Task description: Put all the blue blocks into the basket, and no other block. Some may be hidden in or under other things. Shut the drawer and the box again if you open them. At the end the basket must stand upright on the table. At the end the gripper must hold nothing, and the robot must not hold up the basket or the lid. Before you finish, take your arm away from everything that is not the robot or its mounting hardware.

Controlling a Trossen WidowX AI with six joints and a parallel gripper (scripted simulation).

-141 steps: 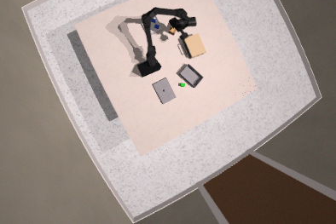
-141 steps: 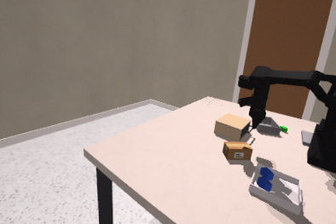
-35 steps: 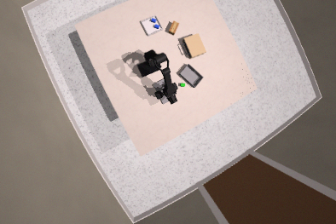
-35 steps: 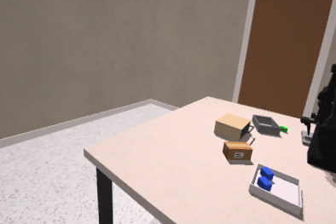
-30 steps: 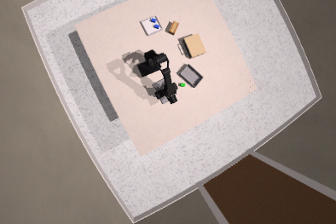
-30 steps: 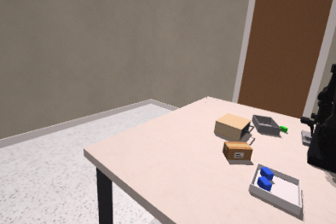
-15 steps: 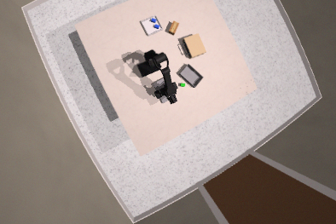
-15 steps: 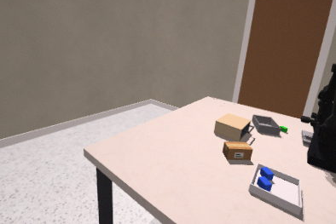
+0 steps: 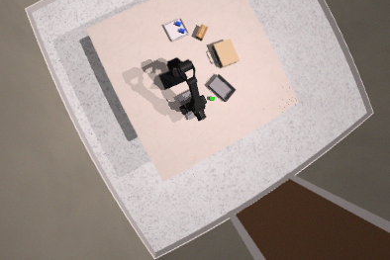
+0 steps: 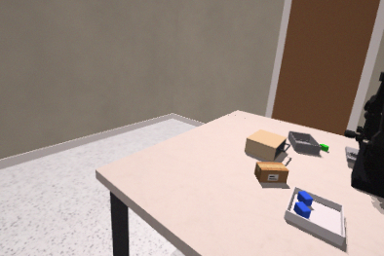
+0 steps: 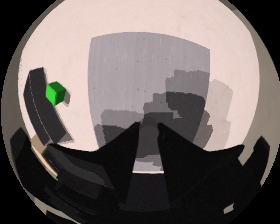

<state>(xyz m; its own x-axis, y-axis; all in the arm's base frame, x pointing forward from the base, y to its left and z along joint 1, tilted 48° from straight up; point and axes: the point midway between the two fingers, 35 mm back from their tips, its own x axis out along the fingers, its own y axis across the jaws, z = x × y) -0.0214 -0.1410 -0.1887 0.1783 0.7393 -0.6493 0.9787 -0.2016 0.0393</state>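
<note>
My hand is 42 cm to the right of the cardboard box, 37 cm short of it and 4 cm above it. Also, from my hand: grey lid: 4 cm below; then green block: 16 cm ahead, 6 cm below, 5 cm to the right; then grey box: 27 cm ahead, 7 cm below, 2 cm to the right.
</note>
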